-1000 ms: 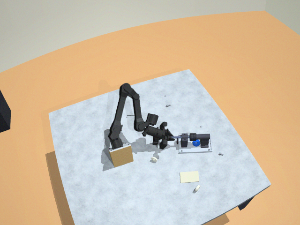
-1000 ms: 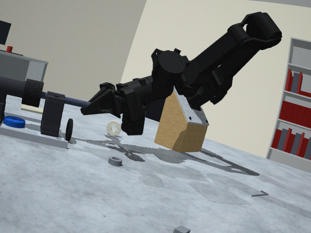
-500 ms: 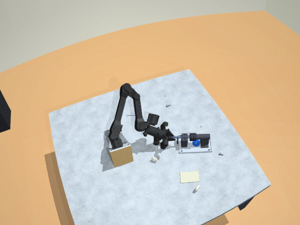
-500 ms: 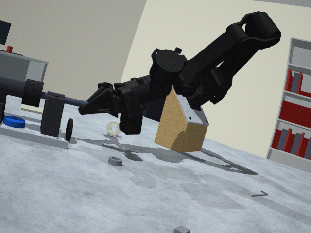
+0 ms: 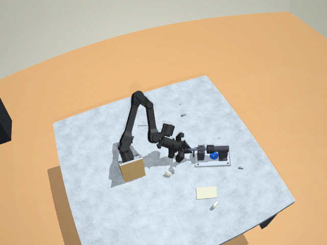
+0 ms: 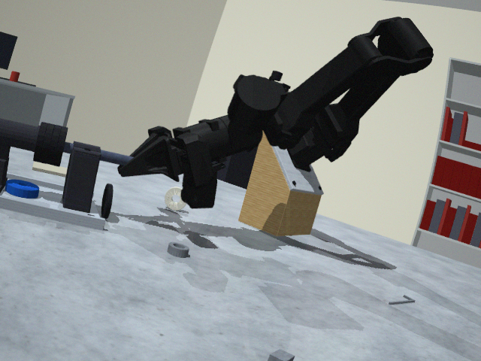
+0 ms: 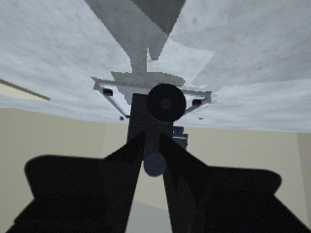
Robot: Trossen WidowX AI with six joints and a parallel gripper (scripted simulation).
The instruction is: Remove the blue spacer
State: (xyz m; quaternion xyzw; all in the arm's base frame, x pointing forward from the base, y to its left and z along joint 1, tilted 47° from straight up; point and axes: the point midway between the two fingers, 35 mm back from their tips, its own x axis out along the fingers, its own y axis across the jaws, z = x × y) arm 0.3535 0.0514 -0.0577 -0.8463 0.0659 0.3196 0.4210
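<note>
The black disc lies 2 cm ahead of my gripper tip, 1 cm to the left of it and 4 cm below it. Also, from my gripper tip: grey ring: 2 cm behind, 13 cm to the left, 6 cm below; then blue spacer: 13 cm ahead, 5 cm to the right, 5 cm below; then dark shaft: 5 cm ahead, 2 cm to the right, 2 cm above.
</note>
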